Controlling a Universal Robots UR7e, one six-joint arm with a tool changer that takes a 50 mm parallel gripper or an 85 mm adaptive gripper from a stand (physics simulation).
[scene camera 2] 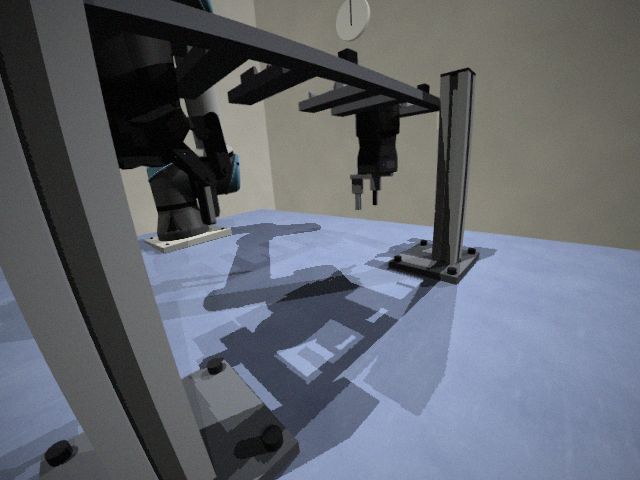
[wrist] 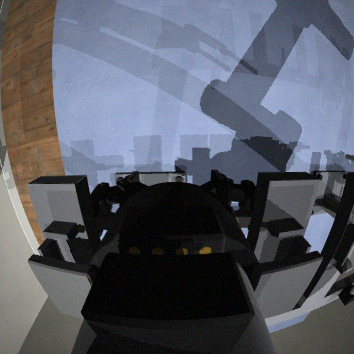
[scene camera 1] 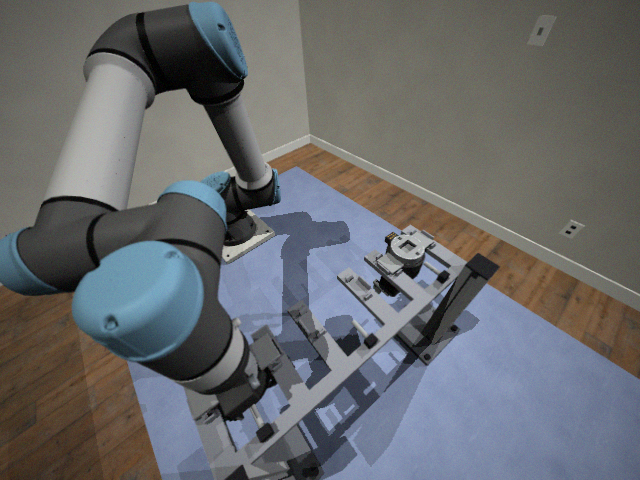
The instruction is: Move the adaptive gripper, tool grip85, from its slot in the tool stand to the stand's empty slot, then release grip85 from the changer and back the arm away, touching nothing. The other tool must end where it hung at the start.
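Frame: origin at the arm's base, x ahead, y left, z up, level; metres.
Seen in the pictures: arm's base at its link origin: (scene camera 2: 184, 233) (scene camera 1: 236, 231).
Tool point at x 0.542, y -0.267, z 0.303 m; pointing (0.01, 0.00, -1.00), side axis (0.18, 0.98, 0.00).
Pixels of each thing's top centre, then the offset from my tool point to it. "*": a spot on its surface instead.
- black adaptive gripper grip85 at its top centre: (wrist: 173, 334) (scene camera 2: 112, 11) (scene camera 1: 230, 367) 0.004 m back, 0.001 m left, 0.000 m up
- tool at its top centre: (scene camera 2: 374, 96) (scene camera 1: 405, 245) 0.059 m ahead, 0.355 m left, 0.019 m down
- stand's far post at a spot on its surface: (scene camera 2: 454, 170) (scene camera 1: 450, 313) * 0.191 m ahead, 0.361 m left, 0.148 m down
The black adaptive gripper grip85 (scene camera 2: 147, 121) is under the arm's changer in the stand's near end slot, between two grey prongs (wrist: 57, 200) (wrist: 292, 205) that flank it closely. My gripper (wrist: 174, 179) has its black fingers spread, with nothing seen between them. In scene camera 1 the wrist and changer (scene camera 1: 240, 393) hide most of it. Whether a gap separates changer and tool, or whether it rests on the prongs, cannot be told. The other tool (scene camera 1: 408, 249) (scene camera 2: 377, 139) hangs in the far end slot. The middle slot of the tool stand (scene camera 1: 305, 401) (scene camera 2: 310, 59) is empty.
The stand's far post (scene camera 1: 448, 307) (scene camera 2: 454, 170) rises beside the other tool; its near post (scene camera 2: 93, 206) fills the left of scene camera 2. Pins with black ends (scene camera 1: 370, 339) stick out along the crossbar. The robot's base plate (scene camera 1: 263, 233) (scene camera 2: 193, 241) stands beyond the stand.
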